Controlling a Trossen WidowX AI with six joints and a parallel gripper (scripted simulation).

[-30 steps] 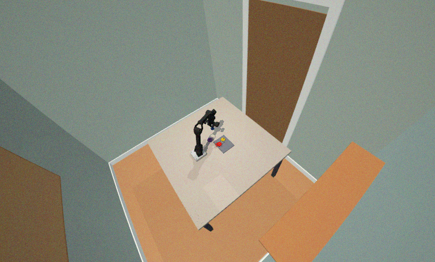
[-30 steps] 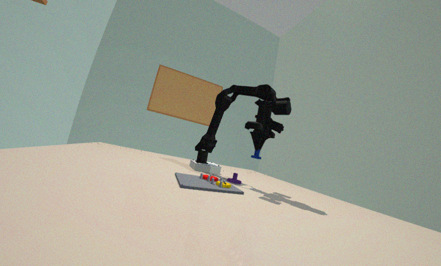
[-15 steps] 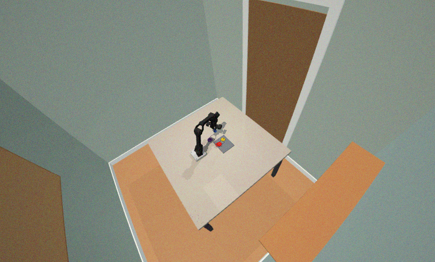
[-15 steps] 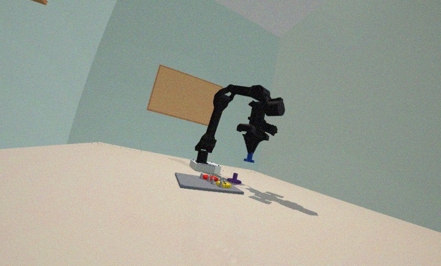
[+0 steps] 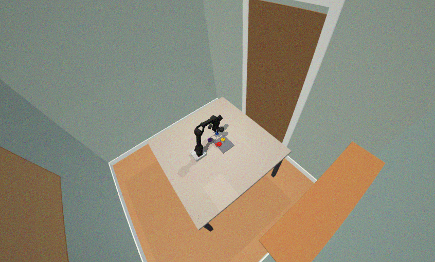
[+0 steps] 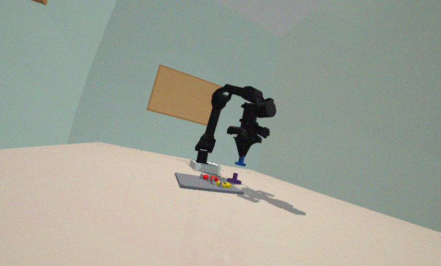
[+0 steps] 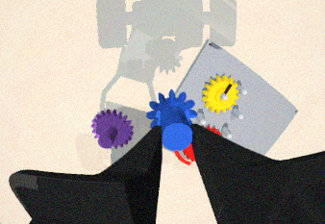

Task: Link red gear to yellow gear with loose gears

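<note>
Right now my gripper tip is 100 mm above the yellow gear, 70 mm to the left of it and 40 mm short of it. From my gripper tip the other things lie so: purple gear (100 mm below, 100 mm behind, 30 mm to the left); red gear (100 mm to the right, 100 mm below, 40 mm behind); blue gear (20 mm below).
</note>
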